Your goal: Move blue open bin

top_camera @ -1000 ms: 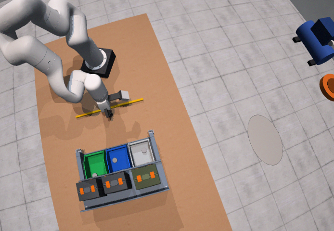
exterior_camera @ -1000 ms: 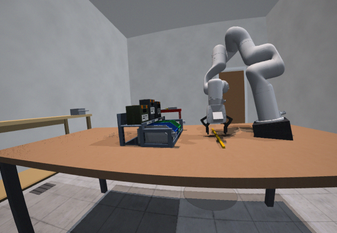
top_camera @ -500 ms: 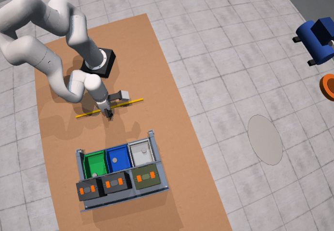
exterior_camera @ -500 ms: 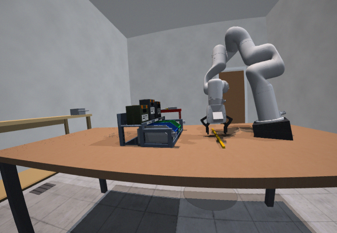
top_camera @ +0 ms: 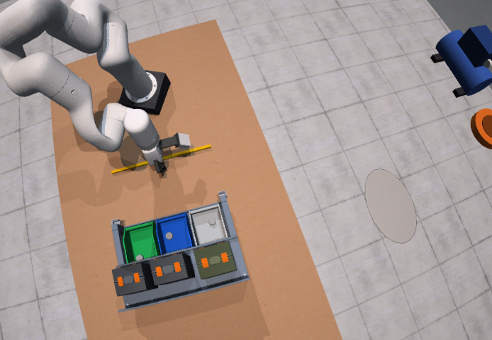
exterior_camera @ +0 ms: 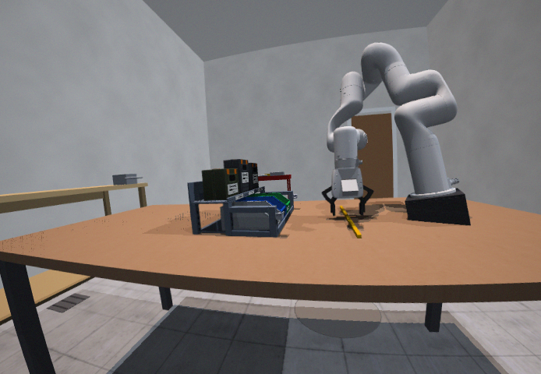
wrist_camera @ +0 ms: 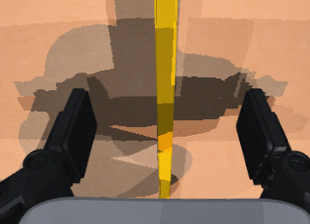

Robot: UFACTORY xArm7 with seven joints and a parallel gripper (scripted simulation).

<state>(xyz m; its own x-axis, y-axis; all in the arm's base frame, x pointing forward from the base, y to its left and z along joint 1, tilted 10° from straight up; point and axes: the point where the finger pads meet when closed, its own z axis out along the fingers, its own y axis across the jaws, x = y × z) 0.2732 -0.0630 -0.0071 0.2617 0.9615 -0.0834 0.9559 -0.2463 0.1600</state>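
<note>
Right now the yellow bar is 2 cm below my hand. From my hand the other things lie so: green bin 27 cm ahead, 19 cm to the right, 2 cm above; blue open bin 30 cm ahead, 8 cm to the right, 2 cm above; grey bin 33 cm ahead, 3 cm to the left, 2 cm above.
</note>
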